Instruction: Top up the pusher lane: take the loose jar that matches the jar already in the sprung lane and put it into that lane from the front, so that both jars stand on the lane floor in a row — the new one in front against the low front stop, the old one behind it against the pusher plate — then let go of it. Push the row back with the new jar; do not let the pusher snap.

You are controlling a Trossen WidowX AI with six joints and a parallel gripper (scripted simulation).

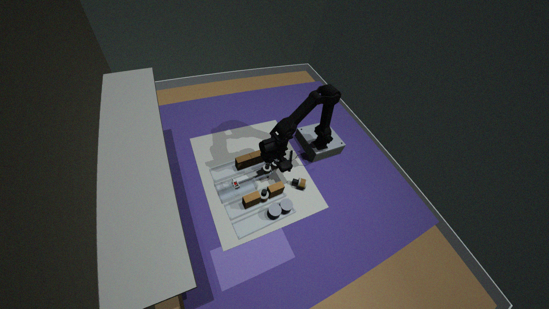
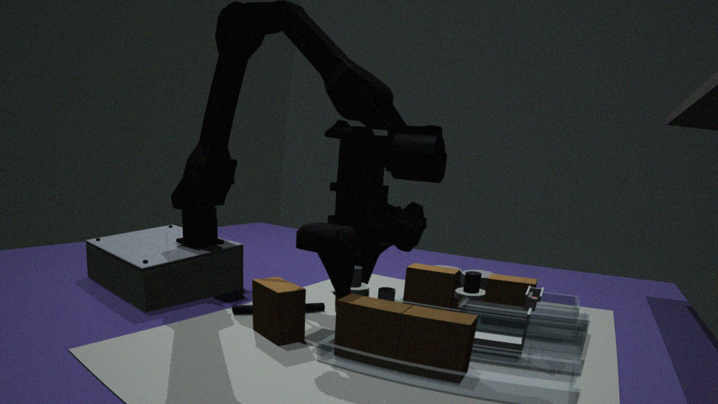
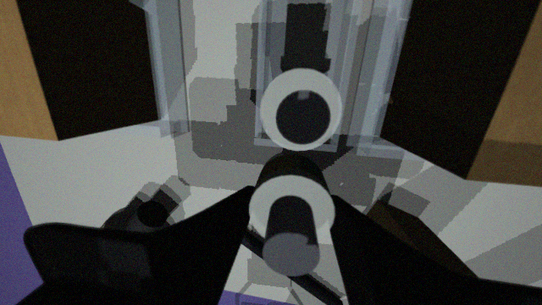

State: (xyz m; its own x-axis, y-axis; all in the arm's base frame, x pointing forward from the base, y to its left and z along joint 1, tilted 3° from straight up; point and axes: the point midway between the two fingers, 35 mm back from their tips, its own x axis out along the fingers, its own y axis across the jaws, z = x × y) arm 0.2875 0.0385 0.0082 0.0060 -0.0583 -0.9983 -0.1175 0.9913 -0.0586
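My gripper tip is now 90 mm to the left of the brown box, 50 mm past it and 10 mm above it. Round my gripper tip: red mark (230 mm ahead, 70 mm to the left, 20 mm above); black rod (110 mm behind, 40 mm below, 20 mm to the right); pusher plate (150 mm ahead, 50 mm to the left).
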